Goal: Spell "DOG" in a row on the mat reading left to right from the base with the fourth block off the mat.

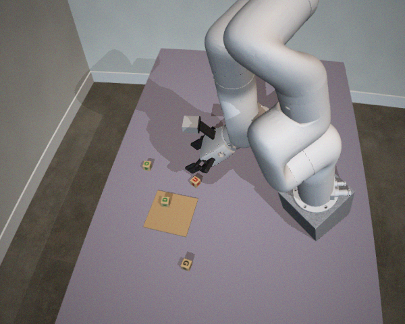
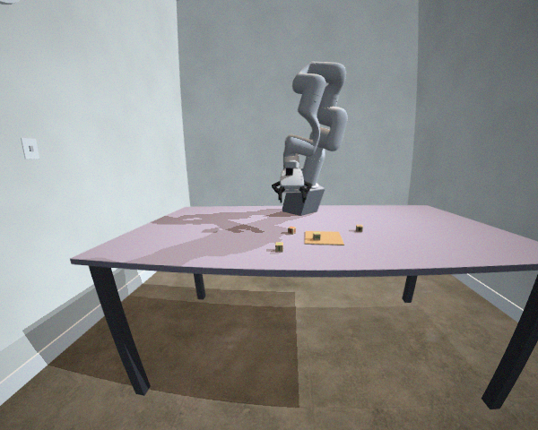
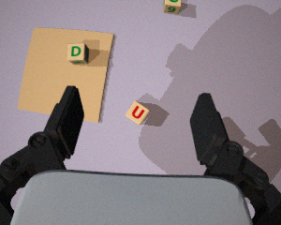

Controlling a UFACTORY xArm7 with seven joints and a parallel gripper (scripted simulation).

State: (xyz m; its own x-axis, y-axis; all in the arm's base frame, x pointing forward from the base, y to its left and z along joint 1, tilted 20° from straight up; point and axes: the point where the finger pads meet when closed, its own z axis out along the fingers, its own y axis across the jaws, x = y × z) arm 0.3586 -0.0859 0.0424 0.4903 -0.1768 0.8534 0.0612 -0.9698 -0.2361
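My gripper is now 80 mm short of the D block, 100 mm to the right of it and 130 mm above it. The rest, counted from my hand: G block: 40 mm behind, 290 mm to the left, 130 mm below; mat: 50 mm ahead, 120 mm to the left, 140 mm below; O block: 180 mm ahead, 40 mm to the right, 130 mm below.
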